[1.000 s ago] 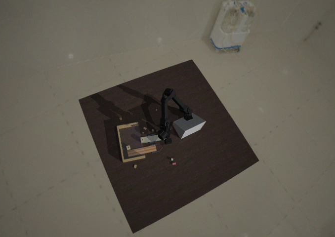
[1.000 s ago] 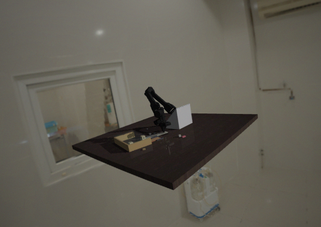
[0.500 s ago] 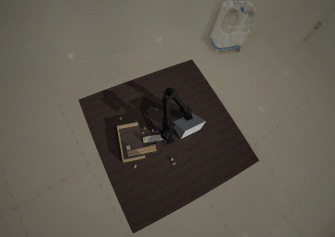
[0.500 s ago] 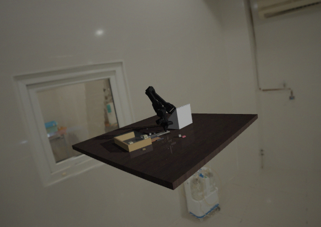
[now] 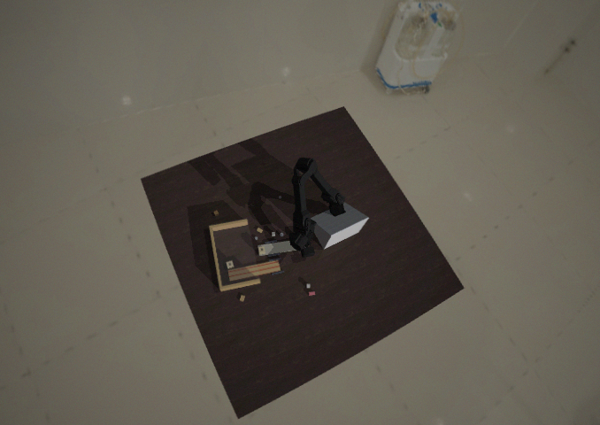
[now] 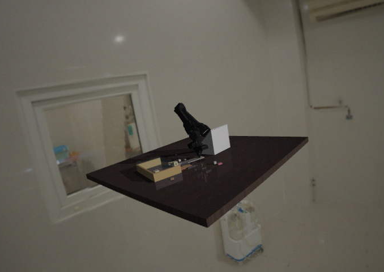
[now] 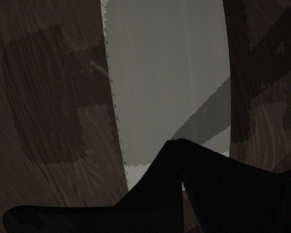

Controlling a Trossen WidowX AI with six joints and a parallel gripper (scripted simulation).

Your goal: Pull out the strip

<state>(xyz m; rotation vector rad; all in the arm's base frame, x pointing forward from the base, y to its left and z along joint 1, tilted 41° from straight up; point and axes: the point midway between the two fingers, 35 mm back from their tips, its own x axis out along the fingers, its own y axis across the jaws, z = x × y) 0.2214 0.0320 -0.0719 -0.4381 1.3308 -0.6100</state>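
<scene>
The grey round piece lies 80 mm to the right of my gripper tip and 80 mm ahead of it.
</scene>
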